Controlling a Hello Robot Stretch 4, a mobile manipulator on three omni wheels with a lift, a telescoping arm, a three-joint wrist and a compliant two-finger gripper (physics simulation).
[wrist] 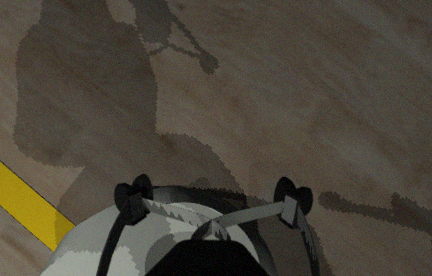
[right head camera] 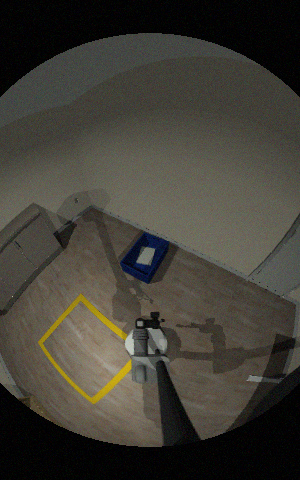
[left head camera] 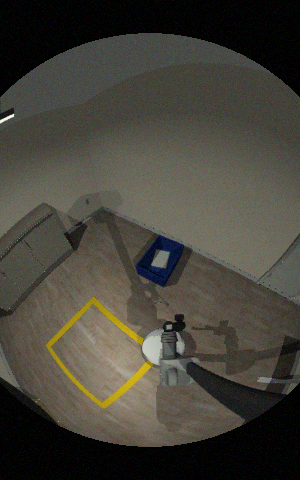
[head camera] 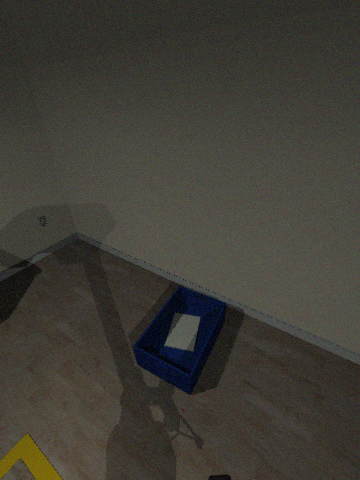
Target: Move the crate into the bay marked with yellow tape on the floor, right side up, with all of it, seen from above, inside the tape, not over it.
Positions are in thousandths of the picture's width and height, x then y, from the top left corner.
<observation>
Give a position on a blue crate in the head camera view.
504, 768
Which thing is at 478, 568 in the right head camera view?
A blue crate.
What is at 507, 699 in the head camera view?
A white sheet.
</observation>
